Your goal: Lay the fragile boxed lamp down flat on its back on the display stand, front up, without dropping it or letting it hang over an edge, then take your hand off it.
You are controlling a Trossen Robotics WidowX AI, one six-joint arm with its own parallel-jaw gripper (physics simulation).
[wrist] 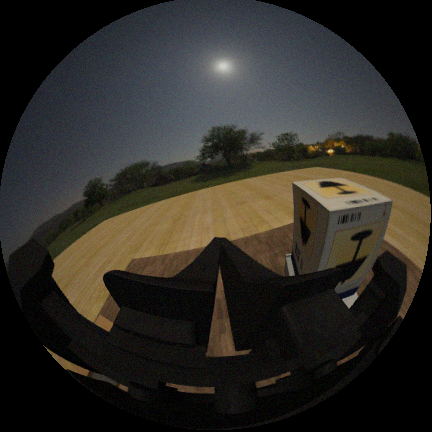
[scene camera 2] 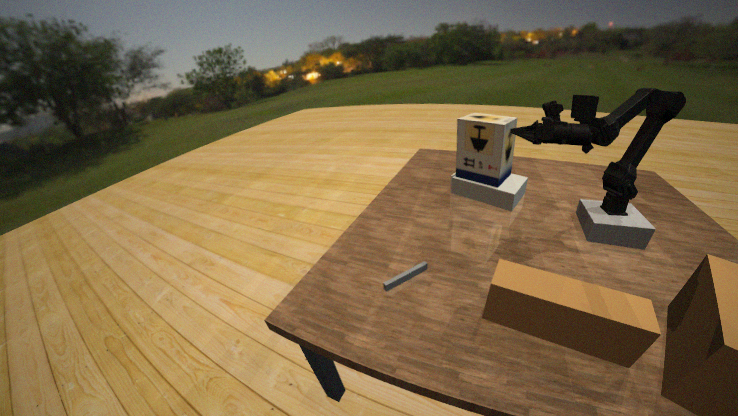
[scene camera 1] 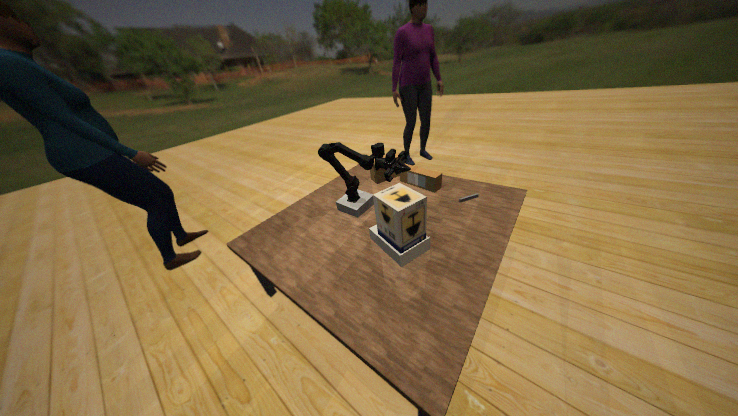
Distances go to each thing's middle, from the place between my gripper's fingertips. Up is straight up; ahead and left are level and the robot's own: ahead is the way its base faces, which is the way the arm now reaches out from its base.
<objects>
Now: the boxed lamp [scene camera 2: 485, 147] 3 cm ahead of my hand, 24 cm to the right of it and 12 cm below it. Round my hand: white display stand [scene camera 2: 509, 193]: 1 cm ahead, 22 cm to the right, 27 cm below.
</objects>
